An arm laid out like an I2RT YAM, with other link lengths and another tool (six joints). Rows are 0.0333 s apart.
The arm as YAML. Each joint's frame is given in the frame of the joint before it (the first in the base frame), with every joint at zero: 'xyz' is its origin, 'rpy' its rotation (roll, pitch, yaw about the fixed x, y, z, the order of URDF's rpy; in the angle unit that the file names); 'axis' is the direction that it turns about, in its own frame. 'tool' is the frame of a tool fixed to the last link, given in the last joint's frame.
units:
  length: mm
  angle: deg
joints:
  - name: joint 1
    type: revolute
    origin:
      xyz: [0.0, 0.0, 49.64]
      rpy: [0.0, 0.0, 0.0]
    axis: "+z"
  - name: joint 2
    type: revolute
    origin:
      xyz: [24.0, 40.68, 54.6]
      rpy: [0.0, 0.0, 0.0]
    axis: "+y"
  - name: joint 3
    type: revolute
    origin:
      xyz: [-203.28, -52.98, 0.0]
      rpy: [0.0, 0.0, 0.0]
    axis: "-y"
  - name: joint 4
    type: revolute
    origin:
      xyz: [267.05, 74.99, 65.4]
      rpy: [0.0, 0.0, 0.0]
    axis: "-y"
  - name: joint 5
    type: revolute
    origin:
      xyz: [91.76, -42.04, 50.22]
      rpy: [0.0, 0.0, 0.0]
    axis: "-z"
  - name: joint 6
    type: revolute
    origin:
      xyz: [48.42, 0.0, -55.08]
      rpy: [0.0, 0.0, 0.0]
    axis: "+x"
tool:
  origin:
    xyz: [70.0, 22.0, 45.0]
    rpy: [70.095, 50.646, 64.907]
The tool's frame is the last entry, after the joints.
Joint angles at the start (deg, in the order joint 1, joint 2, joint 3, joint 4, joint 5, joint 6):
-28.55 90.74 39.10 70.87 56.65 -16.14
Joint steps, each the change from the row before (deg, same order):
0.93 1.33 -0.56 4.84 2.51 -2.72
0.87 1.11 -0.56 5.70 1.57 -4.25
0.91 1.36 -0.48 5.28 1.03 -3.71
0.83 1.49 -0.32 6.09 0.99 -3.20
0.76 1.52 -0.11 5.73 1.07 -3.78
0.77 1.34 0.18 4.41 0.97 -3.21
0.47 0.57 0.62 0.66 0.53 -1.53
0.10 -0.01 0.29 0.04 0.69 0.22
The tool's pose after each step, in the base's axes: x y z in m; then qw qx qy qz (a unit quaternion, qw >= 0). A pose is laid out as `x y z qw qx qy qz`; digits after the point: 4 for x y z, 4 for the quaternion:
0.3256 -0.2414 0.2289 0.7282 0.5142 0.1926 -0.4101
0.3221 -0.2341 0.2310 0.7284 0.5071 0.1833 -0.4226
0.3198 -0.2269 0.2310 0.7295 0.5005 0.1776 -0.4310
0.3151 -0.2194 0.2330 0.7336 0.4972 0.1630 -0.4337
0.3107 -0.2129 0.2343 0.7341 0.4937 0.1523 -0.4406
0.3081 -0.2074 0.2350 0.7333 0.4918 0.1455 -0.4463
0.3106 -0.2059 0.2353 0.7304 0.4906 0.1488 -0.4512
0.3099 -0.2061 0.2364 0.7288 0.4956 0.1439 -0.4501

